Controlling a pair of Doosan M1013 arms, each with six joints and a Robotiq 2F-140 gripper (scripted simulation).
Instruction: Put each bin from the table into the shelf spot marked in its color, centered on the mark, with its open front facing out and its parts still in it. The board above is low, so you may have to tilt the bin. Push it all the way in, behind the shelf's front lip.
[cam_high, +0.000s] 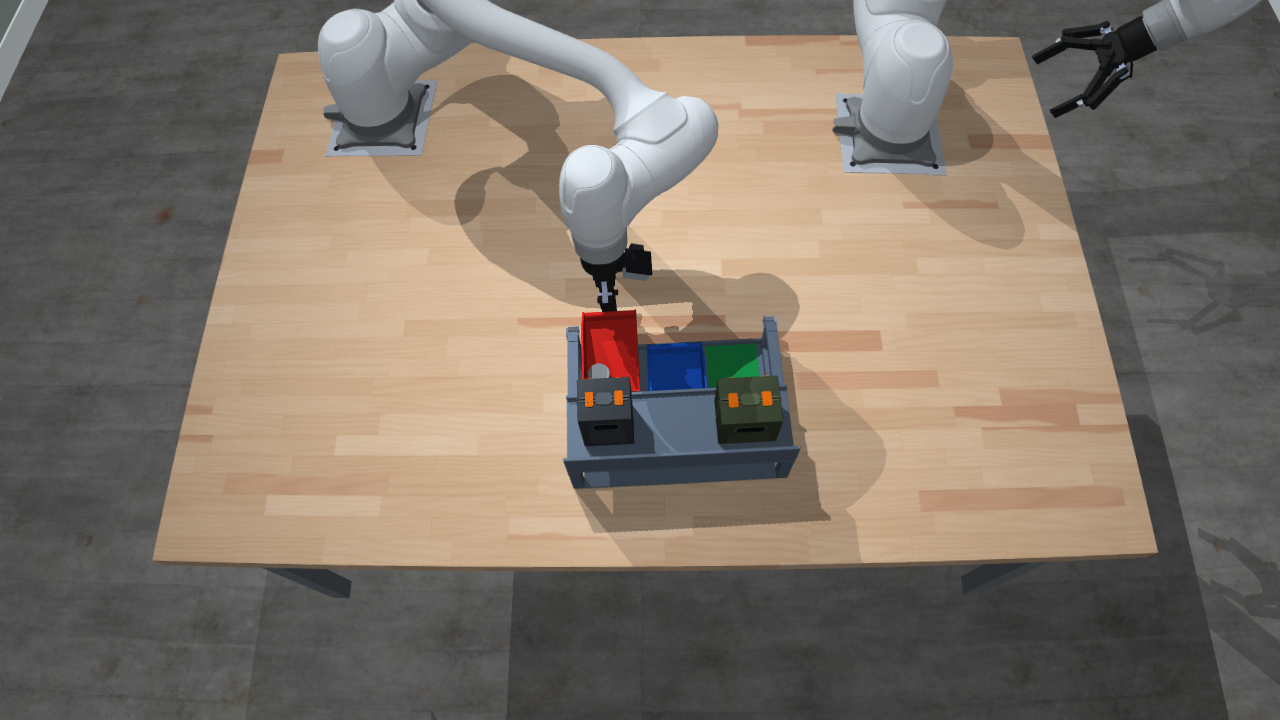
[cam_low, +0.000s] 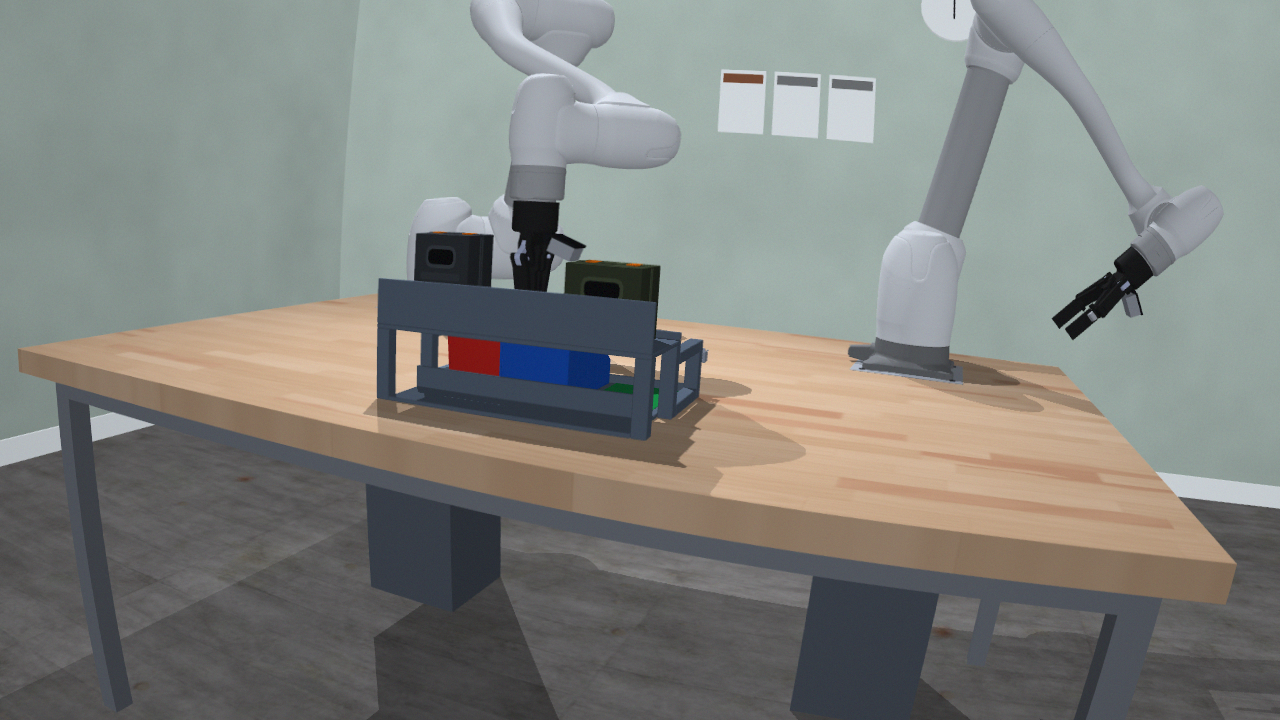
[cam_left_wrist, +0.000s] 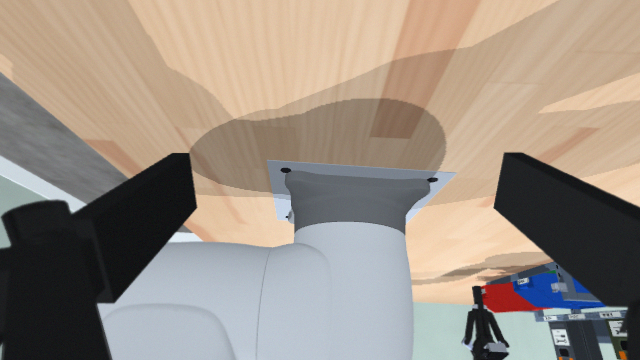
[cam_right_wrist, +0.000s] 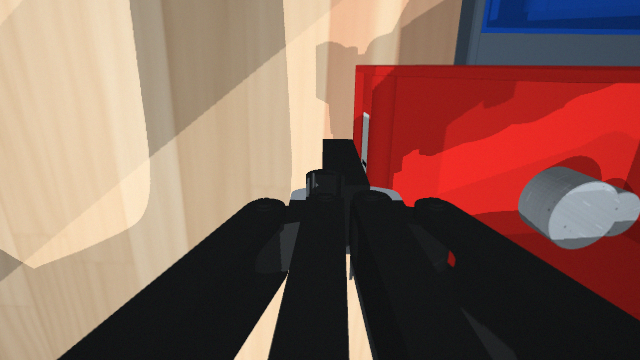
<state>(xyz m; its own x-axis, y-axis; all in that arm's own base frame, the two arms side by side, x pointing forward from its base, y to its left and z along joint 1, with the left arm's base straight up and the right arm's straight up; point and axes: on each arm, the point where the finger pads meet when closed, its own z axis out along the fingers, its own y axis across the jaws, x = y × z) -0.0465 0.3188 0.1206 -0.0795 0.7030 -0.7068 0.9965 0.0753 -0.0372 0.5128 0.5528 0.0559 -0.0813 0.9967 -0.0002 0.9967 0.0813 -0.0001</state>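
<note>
The red bin lies 10 cm ahead of my right hand and 1 cm to the left of it. From my right hand the other things lie so: blue bin (15 cm ahead, 14 cm to the left, 1 cm below); grey shelf (18 cm ahead, 13 cm to the left, 1 cm above).
</note>
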